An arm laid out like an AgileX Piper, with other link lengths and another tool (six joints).
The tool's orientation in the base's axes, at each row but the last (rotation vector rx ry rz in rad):
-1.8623, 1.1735, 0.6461
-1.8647, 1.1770, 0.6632
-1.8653, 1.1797, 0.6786
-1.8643, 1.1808, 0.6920
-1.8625, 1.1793, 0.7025
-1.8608, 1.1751, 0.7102
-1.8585, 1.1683, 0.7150
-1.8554, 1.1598, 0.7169
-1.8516, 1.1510, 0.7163
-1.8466, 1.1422, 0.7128
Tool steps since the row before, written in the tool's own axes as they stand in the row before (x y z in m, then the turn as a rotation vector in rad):
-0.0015, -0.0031, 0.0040, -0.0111, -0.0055, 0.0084
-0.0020, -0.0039, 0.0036, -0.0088, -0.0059, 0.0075
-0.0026, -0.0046, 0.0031, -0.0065, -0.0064, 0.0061
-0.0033, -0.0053, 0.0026, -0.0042, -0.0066, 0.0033
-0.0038, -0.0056, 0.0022, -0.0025, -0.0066, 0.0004
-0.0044, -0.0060, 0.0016, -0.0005, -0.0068, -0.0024
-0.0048, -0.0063, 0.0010, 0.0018, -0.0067, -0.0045
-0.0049, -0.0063, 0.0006, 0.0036, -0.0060, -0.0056
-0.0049, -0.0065, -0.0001, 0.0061, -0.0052, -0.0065
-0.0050, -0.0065, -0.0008, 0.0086, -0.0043, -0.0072
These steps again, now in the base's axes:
0.0022, 0.0048, 0.0002, 0.0002, 0.0137, 0.0061
0.0026, 0.0049, 0.0010, 0.0015, 0.0119, 0.0049
0.0030, 0.0049, 0.0020, 0.0030, 0.0098, 0.0040
0.0034, 0.0050, 0.0030, 0.0042, 0.0064, 0.0038
0.0035, 0.0050, 0.0037, 0.0050, 0.0031, 0.0040
0.0036, 0.0048, 0.0046, 0.0061, -0.0002, 0.0039
0.0037, 0.0046, 0.0054, 0.0070, -0.0030, 0.0031
0.0037, 0.0042, 0.0057, 0.0072, -0.0050, 0.0020
0.0038, 0.0037, 0.0062, 0.0076, -0.0070, 0.0002
0.0038, 0.0030, 0.0067, 0.0078, -0.0089, -0.0018

